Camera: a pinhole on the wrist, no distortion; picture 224 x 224 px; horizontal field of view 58.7 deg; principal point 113.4 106.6 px. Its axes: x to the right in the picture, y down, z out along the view. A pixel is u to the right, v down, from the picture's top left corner.
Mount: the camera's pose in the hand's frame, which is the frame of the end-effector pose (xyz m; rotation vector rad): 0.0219 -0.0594 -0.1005 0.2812 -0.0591 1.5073
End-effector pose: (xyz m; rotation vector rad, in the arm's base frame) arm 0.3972 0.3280 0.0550 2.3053 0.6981 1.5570
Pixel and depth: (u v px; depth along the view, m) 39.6 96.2 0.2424
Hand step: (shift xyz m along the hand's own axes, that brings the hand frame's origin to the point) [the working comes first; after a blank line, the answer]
In the camera's frame: -0.0898 -0.0127 0.2424

0.0610 -0.2007 0.1128
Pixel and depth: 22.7 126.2 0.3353
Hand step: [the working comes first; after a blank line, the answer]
In the camera's frame: -0.1527 0.0330 0.3353

0.0241 -0.2806 0.1959
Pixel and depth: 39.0 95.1 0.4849
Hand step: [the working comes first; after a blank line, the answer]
In the camera's frame: -0.1811 -0.0280 0.4849

0.1026 -0.3435 0.3255
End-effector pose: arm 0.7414 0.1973 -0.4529 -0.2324 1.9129 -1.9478
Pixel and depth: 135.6 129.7 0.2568
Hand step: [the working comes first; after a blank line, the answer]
In the camera's frame: 0.0286 0.0298 0.2568

0.0291 -0.0868 0.1581
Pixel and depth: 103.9 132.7 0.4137
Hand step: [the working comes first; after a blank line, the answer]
In the camera's frame: -0.0197 0.0542 0.4137

0.0228 -0.1674 0.3030
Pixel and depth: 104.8 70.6 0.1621
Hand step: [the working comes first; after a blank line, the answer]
In the camera's frame: -0.0070 -0.0293 0.1621

0.0723 -0.1029 0.0503
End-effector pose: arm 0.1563 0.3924 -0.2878 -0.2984 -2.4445 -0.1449
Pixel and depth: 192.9 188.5 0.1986
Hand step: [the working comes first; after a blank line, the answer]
In the camera's frame: 0.0793 0.0817 0.1986

-0.0266 -0.0226 0.1202
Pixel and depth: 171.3 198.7 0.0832
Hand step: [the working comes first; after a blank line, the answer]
In the camera's frame: 0.0242 0.0385 0.0832

-0.0032 -0.0526 -0.0093
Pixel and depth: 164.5 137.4 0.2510
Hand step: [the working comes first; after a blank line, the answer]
In the camera's frame: 0.0644 0.0388 0.2510

0.0218 -0.0503 0.1614
